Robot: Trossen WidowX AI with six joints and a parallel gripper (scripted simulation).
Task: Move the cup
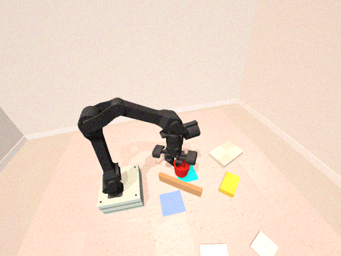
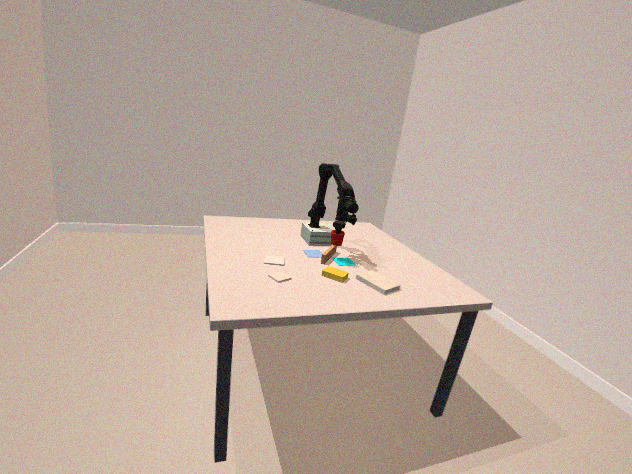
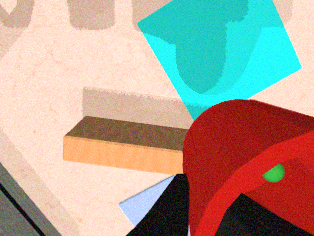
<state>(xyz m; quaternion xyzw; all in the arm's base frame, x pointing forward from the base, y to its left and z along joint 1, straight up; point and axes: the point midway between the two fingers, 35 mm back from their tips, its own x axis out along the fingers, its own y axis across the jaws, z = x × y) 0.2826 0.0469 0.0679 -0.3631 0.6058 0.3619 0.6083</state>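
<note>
The green marble lies 40 mm ahead of my gripper tip, 30 mm to the right of it and 20 mm below it. The rest, counted from my gripper tip: wooden bar (110 mm below, 40 mm to the right, 10 mm ahead); then cyan pad (130 mm below, 60 mm ahead, 30 mm to the left); then red cup (30 mm ahead, 20 mm to the right).
</note>
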